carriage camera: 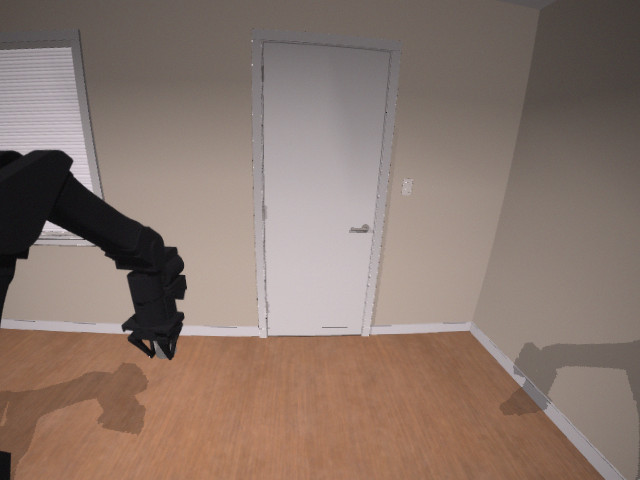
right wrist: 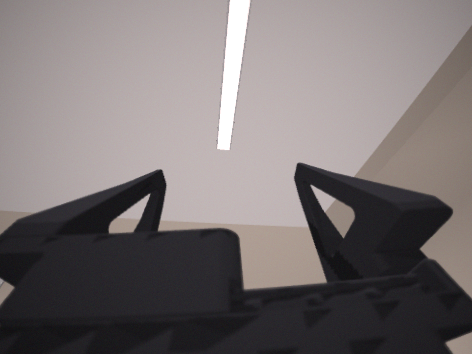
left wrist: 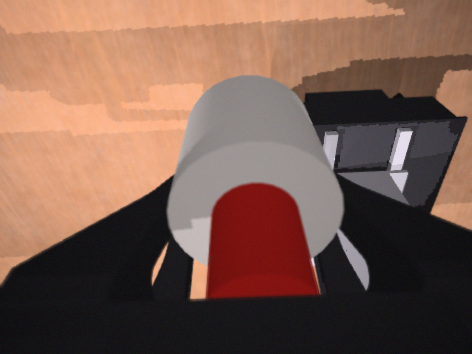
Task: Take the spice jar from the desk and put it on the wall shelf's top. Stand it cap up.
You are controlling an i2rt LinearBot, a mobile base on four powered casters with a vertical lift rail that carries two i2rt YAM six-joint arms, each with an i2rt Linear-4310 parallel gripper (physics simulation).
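Frame: origin at the left arm's base, x right, y ahead, z up, level; centimetres.
Seen in the pictures: left gripper, fingertip midpoint: (carriage camera: 162, 357) (left wrist: 249, 175); right gripper, fingertip midpoint: (right wrist: 230, 173).
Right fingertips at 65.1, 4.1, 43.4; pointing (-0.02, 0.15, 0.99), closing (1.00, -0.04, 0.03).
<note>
Pixels of each thing's middle, then the offset from my right fingertips to it, as dx, dy, dz. "pt": a spot on its surface instead. Level surfaces: height alone.
- grey body, body centre: (left wrist: 253, 196) (carriage camera: 164, 339) -65.6, +33.7, -41.2
- lever handle, surface spot: (carriage camera: 359, 228) pt -7.4, +165.0, -50.1
- light switch, body centre: (carriage camera: 407, 187) +24.6, +174.7, -21.3
- wooden floor, surface height: dz -143.3
The spice jar, a light grey cylinder with a narrower red cap, is between the fingers of my left gripper. In the left wrist view the grey body (left wrist: 250, 120) points away from the camera and the red cap faces it. In the carriage view a small part of the jar (carriage camera: 164, 351) shows at the fingertips, held in the air over the floor. My left gripper (carriage camera: 162, 355) is shut on the jar and points down. My right gripper (right wrist: 230, 173) is open and empty, with the ceiling behind it. The desk and the wall shelf do not show.
A white door (carriage camera: 320, 180) with a lever handle (carriage camera: 359, 228) stands in the far wall, beside a light switch (carriage camera: 407, 186). A window (carriage camera: 41, 118) is at the left. The wooden floor (carriage camera: 320, 403) lies in front. The robot's dark base (left wrist: 425, 165) shows in the left wrist view.
</note>
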